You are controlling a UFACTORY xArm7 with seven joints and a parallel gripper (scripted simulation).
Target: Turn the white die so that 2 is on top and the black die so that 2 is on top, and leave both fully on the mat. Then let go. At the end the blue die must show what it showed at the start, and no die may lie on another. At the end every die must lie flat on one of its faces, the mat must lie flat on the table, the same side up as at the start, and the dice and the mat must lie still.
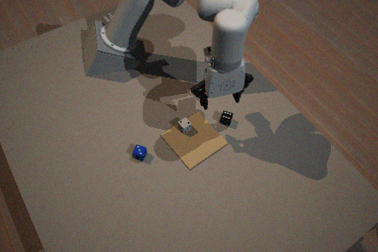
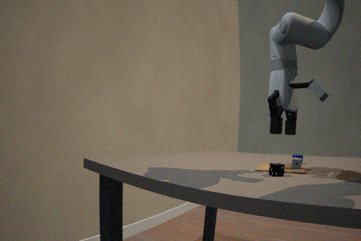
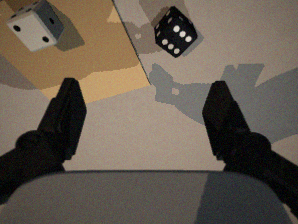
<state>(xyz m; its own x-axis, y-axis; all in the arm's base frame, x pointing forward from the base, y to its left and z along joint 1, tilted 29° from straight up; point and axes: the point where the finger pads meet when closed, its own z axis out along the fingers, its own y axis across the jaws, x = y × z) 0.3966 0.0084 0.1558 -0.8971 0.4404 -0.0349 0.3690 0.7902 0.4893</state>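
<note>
The black die is 10 mm ahead of my hand, 30 mm to the left of it and 100 mm below it. Also, from my hand: blue die (50 mm behind, 240 mm to the right, 100 mm below); then white die (40 mm behind, 90 mm to the right, 90 mm below); then tan mat (90 mm to the right, 110 mm below).
</note>
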